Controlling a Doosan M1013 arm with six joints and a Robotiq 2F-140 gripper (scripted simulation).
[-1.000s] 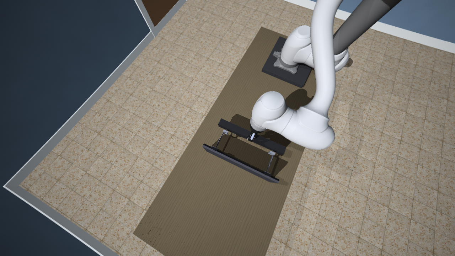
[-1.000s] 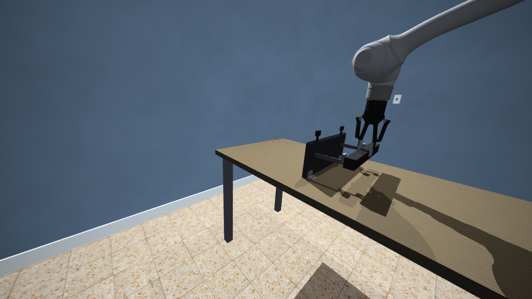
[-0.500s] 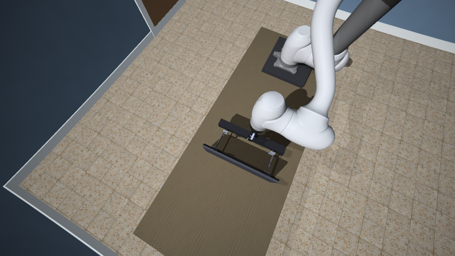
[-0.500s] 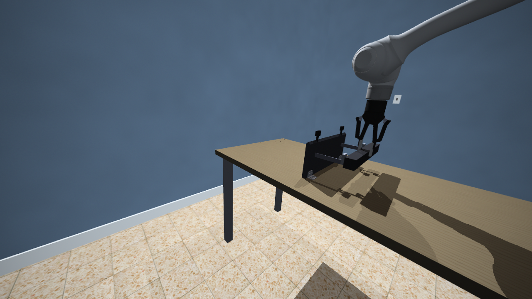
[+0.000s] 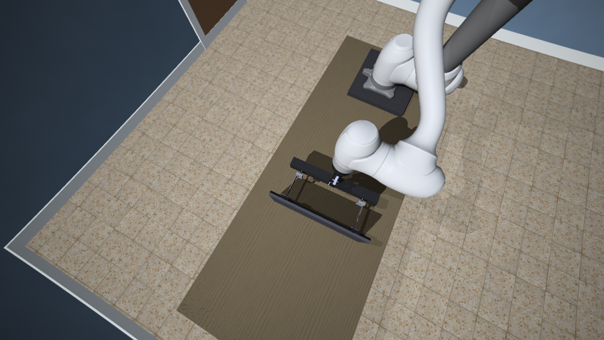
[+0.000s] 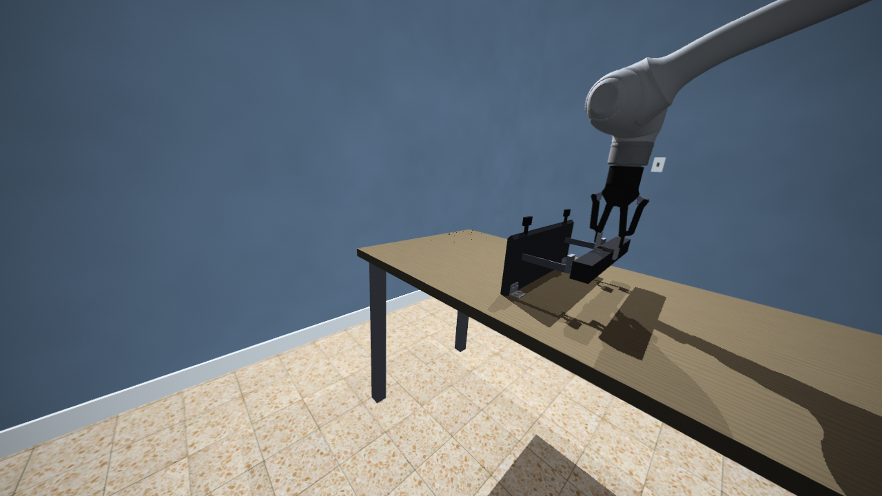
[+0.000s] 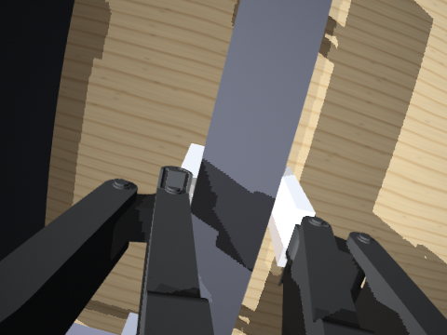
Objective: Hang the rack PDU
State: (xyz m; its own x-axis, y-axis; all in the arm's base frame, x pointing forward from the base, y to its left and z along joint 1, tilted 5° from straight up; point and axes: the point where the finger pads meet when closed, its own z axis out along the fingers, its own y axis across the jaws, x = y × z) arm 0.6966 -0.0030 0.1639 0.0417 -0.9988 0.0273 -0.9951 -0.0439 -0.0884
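The rack PDU lies 30 mm below my hand and 20 mm ahead of it. From my hand the other things lie so: upright panel (180 mm ahead, 70 mm below, 10 mm to the left).
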